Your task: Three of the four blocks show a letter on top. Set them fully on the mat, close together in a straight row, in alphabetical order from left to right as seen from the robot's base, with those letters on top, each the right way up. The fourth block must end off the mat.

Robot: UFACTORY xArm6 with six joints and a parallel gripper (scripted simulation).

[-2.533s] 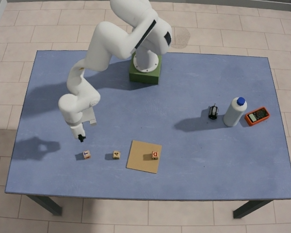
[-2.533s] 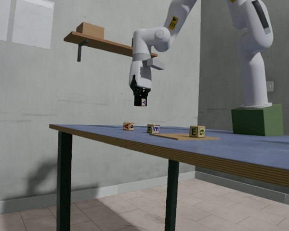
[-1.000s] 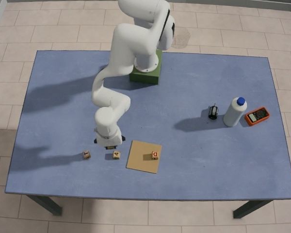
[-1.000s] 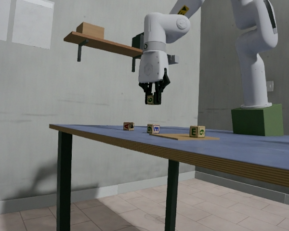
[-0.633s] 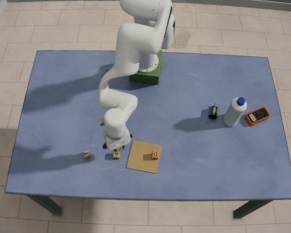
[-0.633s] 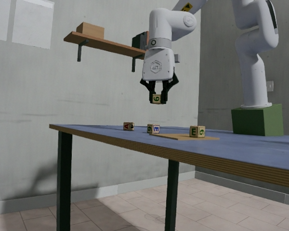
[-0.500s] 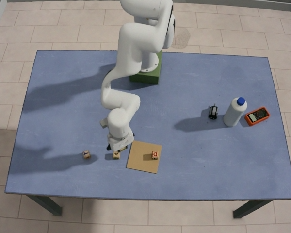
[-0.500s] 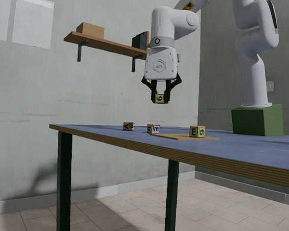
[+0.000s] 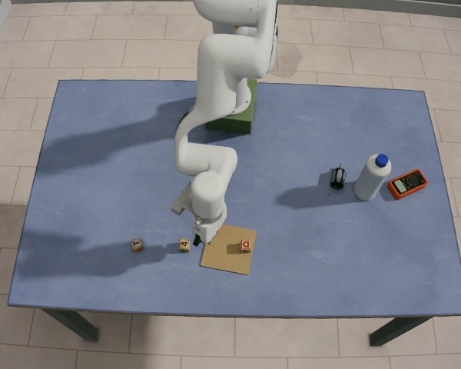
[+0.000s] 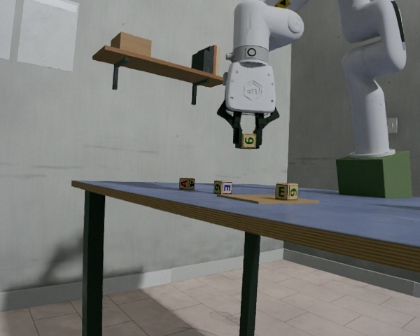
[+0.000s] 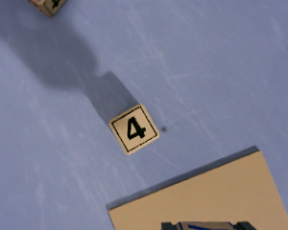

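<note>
The tan mat lies 120 mm below my hand, 60 mm to the left of it and 10 mm ahead of it. Also, from my hand: black object 430 mm to the left, 190 mm behind, 100 mm below; wooden block 100 mm to the left, 100 mm below, 10 mm ahead; orange multimeter 650 mm to the left, 130 mm behind, 110 mm below.
</note>
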